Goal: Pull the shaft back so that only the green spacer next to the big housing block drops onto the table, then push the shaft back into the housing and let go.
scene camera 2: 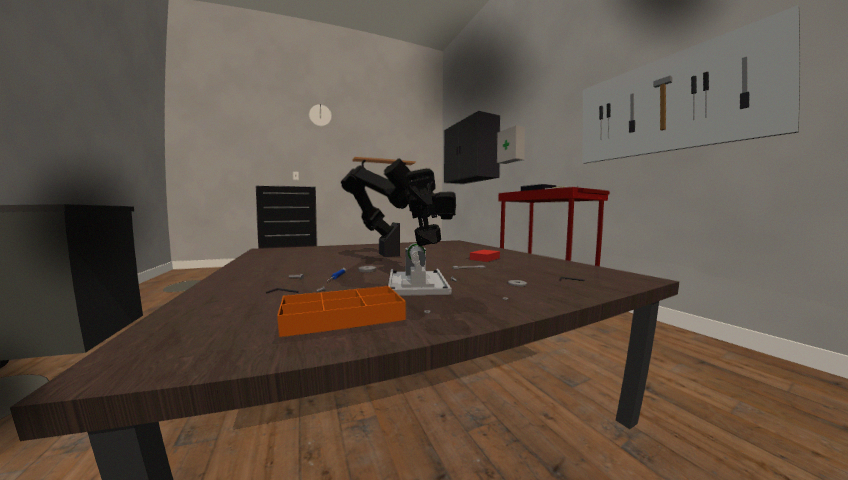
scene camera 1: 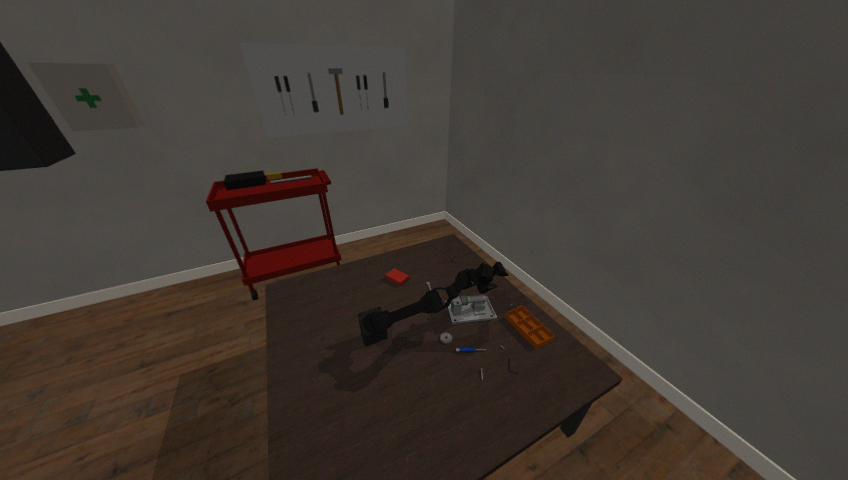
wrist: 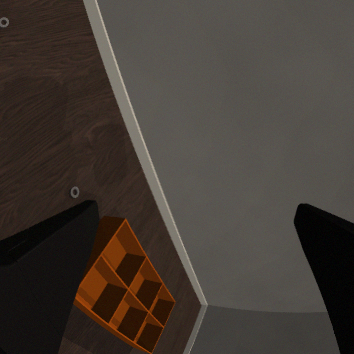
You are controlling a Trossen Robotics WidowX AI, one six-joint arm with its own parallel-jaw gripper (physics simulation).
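The pale base plate lies flat on the table. It carries a grey block at its left in scene camera 1 and a second upright support further right. The green spacer is a thin green band on the light grey shaft, close to the left block. Its edge also shows in scene camera 2, partly hidden. Other spacers are too small to tell apart. My gripper is open and empty, above the shaft assembly and apart from it in scene camera 1. The wrist view does not show the assembly.
An orange compartment tray stands beside the plate. A blue screwdriver, a pale disc and a red box lie on the table. A small ring lies near the tray. A red cart stands behind.
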